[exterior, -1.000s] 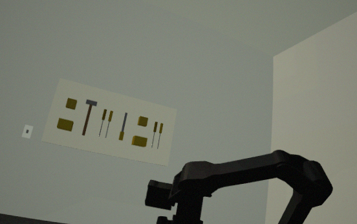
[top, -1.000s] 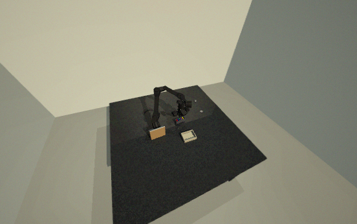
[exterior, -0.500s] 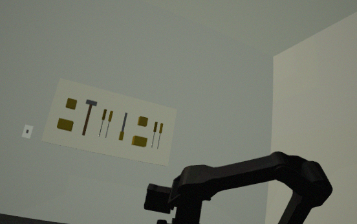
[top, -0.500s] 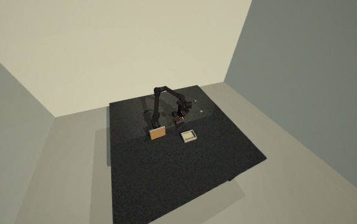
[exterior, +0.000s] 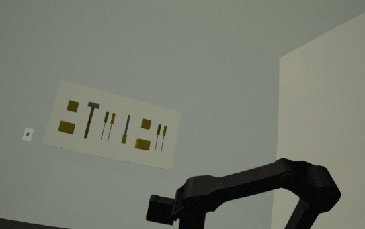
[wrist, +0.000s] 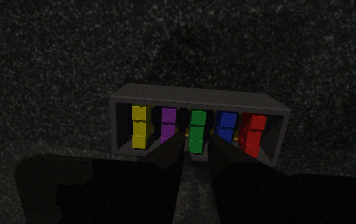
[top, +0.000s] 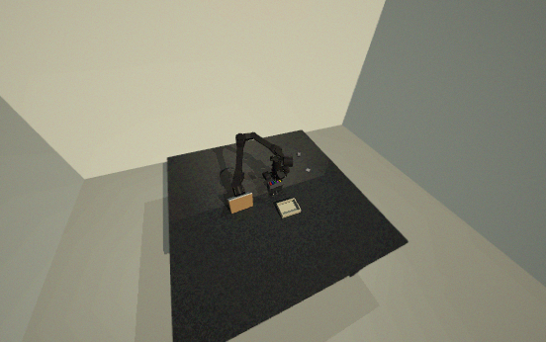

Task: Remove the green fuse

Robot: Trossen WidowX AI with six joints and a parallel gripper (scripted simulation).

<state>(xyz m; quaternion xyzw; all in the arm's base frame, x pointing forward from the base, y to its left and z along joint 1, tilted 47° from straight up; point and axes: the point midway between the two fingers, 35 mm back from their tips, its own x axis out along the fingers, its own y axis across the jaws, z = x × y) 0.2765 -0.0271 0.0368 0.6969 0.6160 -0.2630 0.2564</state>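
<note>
Now: the green fuse 30 mm below my gripper tip. Round my gripper tip: purple fuse 30 mm below, 20 mm ahead; then yellow fuse 40 mm ahead, 30 mm below; then blue fuse 30 mm below, 20 mm behind.
</note>
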